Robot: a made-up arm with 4 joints.
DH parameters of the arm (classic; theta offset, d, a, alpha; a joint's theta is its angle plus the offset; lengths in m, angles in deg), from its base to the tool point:
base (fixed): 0 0.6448 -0.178 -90
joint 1: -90 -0.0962 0.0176 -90
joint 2: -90 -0.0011 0.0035 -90
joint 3: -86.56 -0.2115 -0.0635 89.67
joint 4: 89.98 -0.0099 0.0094 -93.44
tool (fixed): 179.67 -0.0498 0 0
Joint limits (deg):
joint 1: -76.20..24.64
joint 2: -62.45..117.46
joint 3: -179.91..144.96
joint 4: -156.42..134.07
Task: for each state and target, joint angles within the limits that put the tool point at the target. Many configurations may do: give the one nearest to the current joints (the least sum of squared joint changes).
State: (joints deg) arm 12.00 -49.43 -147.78 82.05
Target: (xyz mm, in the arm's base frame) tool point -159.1 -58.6 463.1
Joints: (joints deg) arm 15.86 -11.78 -133.28 124.03
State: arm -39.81 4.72 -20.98 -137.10
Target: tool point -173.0 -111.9 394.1
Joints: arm -23.97 -9.95 -13.58 -145.09
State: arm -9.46 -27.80 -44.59 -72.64
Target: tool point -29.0 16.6 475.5
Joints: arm -48.50 13.87 -57.31 -90.78
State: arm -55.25 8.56 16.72 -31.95
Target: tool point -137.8 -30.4 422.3
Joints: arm -18.50 15.23 15.03 -60.47
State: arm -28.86 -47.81 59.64 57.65
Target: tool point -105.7 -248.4 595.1
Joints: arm -65.28 -51.28 66.80 22.51
